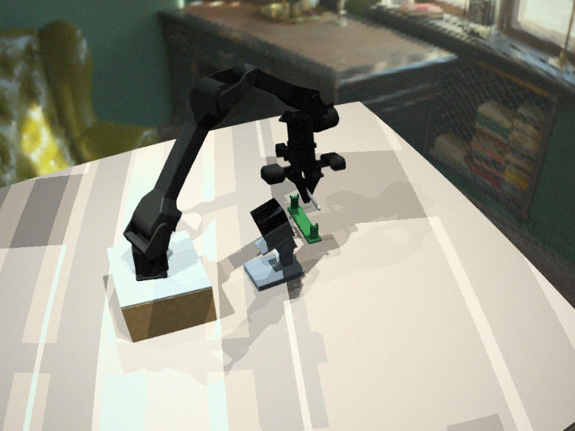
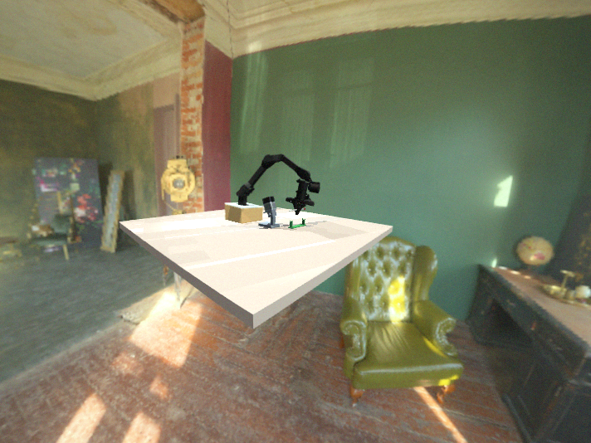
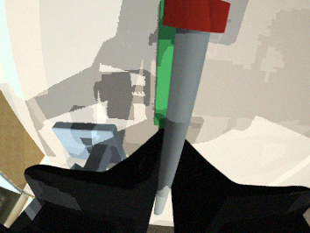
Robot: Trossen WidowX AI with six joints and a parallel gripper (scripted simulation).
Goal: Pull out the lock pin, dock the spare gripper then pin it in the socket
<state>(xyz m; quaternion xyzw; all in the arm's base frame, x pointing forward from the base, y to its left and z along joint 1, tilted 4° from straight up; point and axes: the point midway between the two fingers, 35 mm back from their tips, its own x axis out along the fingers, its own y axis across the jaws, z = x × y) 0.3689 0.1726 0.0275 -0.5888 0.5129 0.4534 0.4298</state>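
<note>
Now: the green rack 50 mm below my gripper tip and 10 mm to the left of it. From my gripper tip the other things lie so: spare gripper (130 mm to the right, 110 mm behind, 50 mm above); then grey mount (120 mm to the right, 100 mm behind, 20 mm below).
</note>
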